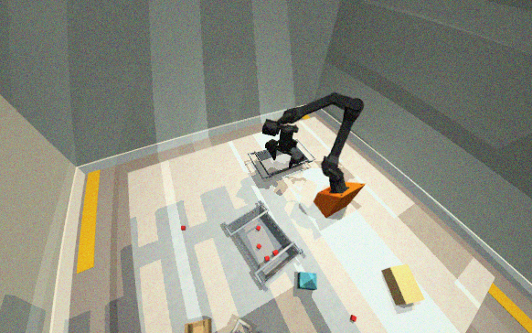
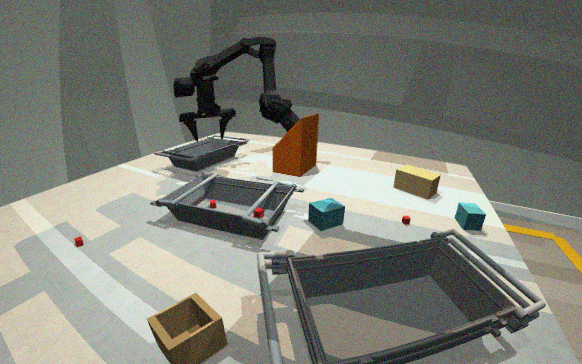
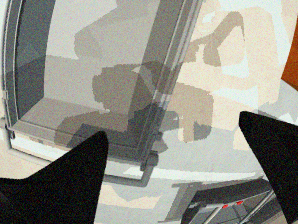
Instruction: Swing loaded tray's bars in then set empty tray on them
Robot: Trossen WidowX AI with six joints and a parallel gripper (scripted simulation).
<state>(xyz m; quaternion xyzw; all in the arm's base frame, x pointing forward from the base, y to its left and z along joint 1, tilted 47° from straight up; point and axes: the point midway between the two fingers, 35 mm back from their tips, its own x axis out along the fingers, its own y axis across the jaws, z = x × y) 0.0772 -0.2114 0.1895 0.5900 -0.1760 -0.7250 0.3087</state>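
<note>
The tray lies 7 cm to the right of my gripper tip, 7 cm behind it and 6 cm below it.
</note>
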